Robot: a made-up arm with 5 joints.
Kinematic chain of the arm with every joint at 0, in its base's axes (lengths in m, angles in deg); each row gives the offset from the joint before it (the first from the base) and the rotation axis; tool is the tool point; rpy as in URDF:
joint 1: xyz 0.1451 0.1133 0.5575 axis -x
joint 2: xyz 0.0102 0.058 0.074 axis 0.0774 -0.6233 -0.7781
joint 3: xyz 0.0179 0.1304 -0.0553 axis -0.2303 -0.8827 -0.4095
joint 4: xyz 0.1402 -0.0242 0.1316 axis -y
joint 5: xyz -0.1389 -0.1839 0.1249 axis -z
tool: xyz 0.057 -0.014 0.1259 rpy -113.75 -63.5 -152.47
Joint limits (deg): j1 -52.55..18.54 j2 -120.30..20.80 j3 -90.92..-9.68 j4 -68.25..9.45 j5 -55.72..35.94
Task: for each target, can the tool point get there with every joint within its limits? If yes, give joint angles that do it. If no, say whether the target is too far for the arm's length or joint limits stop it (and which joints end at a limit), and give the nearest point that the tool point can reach.
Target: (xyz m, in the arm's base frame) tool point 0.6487 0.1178 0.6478
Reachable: yes | joints -35.97 3.49 -53.41 -36.85 -16.95
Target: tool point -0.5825 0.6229 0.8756
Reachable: no: too far | nearest point -0.2375 0.4452 0.6277 | short by 0.461 m
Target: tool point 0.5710 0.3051 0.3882
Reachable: yes | joints 9.82 -14.91 -79.34 -16.34 -27.69
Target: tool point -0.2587 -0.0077 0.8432
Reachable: no: joint limits stop it (at a limit: joint 2, joint 3, joint 4, joint 5) | nearest point 0.1356 -0.0354 0.9087 | short by 0.401 m
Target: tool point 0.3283 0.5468 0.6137
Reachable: yes | joints -31.87 -74.61 -48.33 -23.80 -12.57
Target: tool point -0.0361 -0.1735 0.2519
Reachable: no: joint limits stop it (at a limit: joint 1, joint 3, joint 4, joint 5) | nearest point -0.3303 0.0775 0.2663 | short by 0.387 m
